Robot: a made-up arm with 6 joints.
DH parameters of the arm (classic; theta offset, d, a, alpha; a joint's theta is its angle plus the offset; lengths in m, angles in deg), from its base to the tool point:
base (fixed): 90 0.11 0 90
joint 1: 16.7 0 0.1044 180
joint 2: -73.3 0.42 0.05 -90
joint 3: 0 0.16 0.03 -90
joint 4: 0 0.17 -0.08 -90
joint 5: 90 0.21 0.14 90
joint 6: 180 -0.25 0 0
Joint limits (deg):
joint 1: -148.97..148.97
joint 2: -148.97..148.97
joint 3: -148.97..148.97
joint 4: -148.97..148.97
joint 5: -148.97..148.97
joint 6: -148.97..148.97
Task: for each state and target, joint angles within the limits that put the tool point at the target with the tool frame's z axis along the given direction. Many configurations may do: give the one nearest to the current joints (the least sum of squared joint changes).
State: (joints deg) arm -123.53 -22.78 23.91 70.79 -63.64 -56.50
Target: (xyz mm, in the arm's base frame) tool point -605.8 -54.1 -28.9 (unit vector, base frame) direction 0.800 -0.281 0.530
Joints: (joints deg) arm -144.99 -18.36 49.88 44.45 -68.41 -56.50
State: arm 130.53 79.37 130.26 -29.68 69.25 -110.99
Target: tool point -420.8 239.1 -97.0 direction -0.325 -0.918 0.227
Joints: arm 148.95 82.53 91.87 -24.15 112.92 -110.99
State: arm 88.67 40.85 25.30 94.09 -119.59 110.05
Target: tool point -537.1 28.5 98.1 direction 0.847 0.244 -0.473
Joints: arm 80.50 88.78 29.55 97.58 -108.19 110.05
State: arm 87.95 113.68 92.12 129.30 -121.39 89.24
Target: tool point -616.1 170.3 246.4 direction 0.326 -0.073 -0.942
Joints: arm 105.36 110.15 71.18 122.55 -90.41 89.24
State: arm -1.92 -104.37 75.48 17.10 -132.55 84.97
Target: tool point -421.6 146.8 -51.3 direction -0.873 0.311 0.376
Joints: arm -30.10 -109.32 124.37 36.03 -136.62 84.97
